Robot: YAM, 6 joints.
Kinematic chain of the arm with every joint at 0, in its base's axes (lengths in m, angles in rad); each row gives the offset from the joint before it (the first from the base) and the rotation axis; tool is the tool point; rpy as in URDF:
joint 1: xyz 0 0 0.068 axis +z
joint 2: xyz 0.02 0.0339 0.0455 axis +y
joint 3: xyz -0.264 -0.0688 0 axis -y
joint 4: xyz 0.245 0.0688 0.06 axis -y
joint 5: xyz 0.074 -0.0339 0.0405 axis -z
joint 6: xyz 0.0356 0 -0.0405 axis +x
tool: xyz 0 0 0 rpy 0 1.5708 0
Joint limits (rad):
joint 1: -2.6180..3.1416
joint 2: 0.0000..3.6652
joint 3: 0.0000..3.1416
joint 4: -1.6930..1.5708
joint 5: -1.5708..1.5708
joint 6: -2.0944..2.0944
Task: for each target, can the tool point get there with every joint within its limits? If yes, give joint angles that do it. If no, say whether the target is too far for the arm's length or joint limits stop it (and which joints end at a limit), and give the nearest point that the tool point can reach.
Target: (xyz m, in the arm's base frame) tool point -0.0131 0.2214 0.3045
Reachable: yes | joints 1.7450 1.0902 0.4836 1.1052 0.7968 1.4261
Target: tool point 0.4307 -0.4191 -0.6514
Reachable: no: too far | nearest point 0.3043 -0.2961 -0.3347 | short by 0.363 m
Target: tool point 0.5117 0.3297 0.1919
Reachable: yes | joints 0.5570 2.8024 2.7526 -0.5060 -0.2659 -0.1852
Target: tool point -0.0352 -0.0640 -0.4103
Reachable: no: joint limits stop it (at a limit: joint 2) | nearest point -0.0485 -0.0882 -0.3487 | short by 0.068 m
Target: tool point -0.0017 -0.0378 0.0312
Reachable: yes | joints -0.9559 3.2118 0.4708 -1.4387 0.7092 0.2343
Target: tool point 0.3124 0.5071 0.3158
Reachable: yes | joints 1.0010 2.5636 2.4343 0.4120 -0.3014 0.1298
